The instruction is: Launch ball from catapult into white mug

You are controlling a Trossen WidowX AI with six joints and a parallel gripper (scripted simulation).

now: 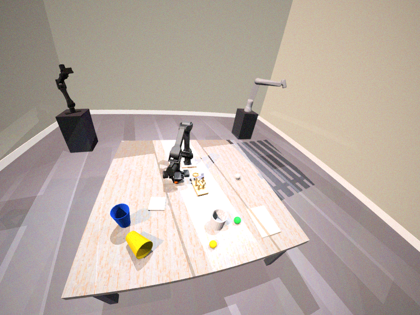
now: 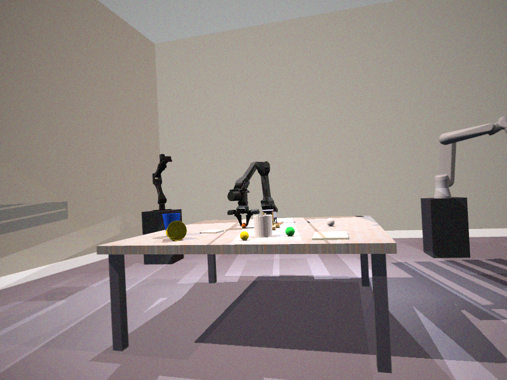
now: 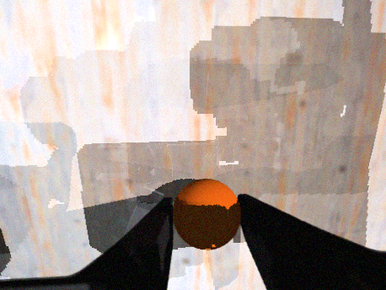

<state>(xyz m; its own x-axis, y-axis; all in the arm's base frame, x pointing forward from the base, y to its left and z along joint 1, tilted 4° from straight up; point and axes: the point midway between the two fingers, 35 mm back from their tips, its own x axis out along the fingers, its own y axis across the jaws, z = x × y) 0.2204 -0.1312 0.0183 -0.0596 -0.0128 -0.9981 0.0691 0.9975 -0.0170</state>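
My gripper tip is 17 cm to the right of the wooden catapult, 5 cm short of it and 4 cm below it. Round my gripper tip: orange ball: right at my gripper tip; blue cup: 34 cm to the right, 27 cm ahead, 2 cm above; white mug: 39 cm ahead, 18 cm to the left, 2 cm above.
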